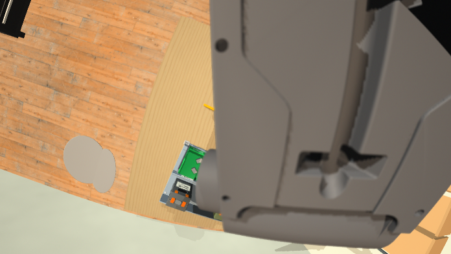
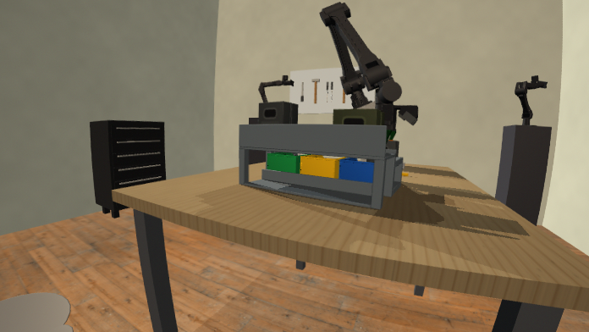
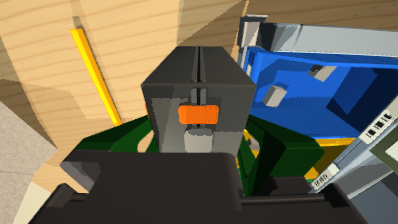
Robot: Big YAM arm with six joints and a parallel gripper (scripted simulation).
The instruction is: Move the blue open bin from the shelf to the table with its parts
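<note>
Right now the grey case is 30 mm below my hand. The rest, counted from my hand: yellow rod: 170 mm behind, 100 mm to the right, 90 mm below; then yellow bin: 140 mm ahead, 130 mm to the right, 50 mm below; then blue open bin: 150 mm ahead, 50 mm below, 20 mm to the right.
</note>
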